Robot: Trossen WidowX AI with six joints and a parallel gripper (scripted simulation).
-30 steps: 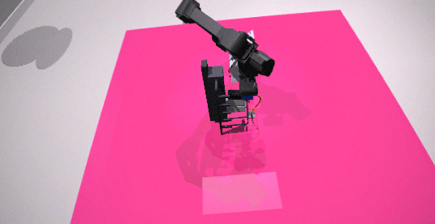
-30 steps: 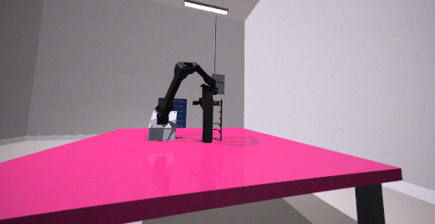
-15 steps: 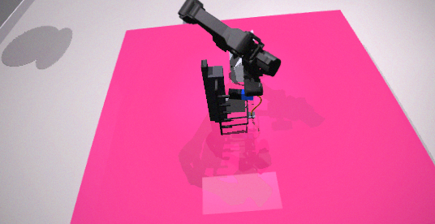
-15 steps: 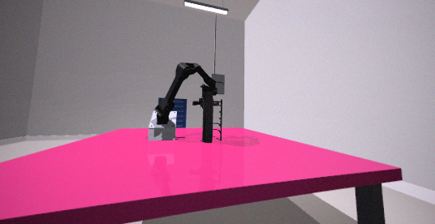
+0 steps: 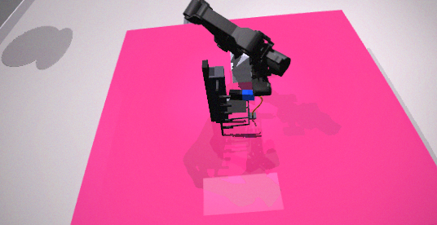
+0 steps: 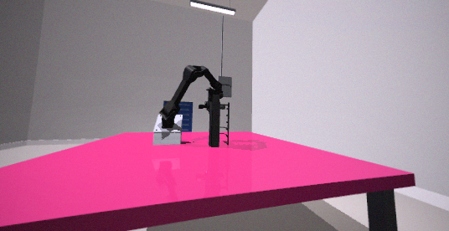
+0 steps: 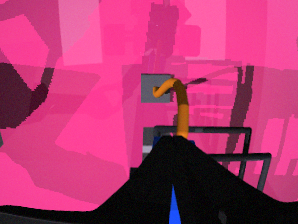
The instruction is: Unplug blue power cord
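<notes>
Now: the blue plug 6 cm to the right of my gripper tip and 1 cm below it.
</notes>
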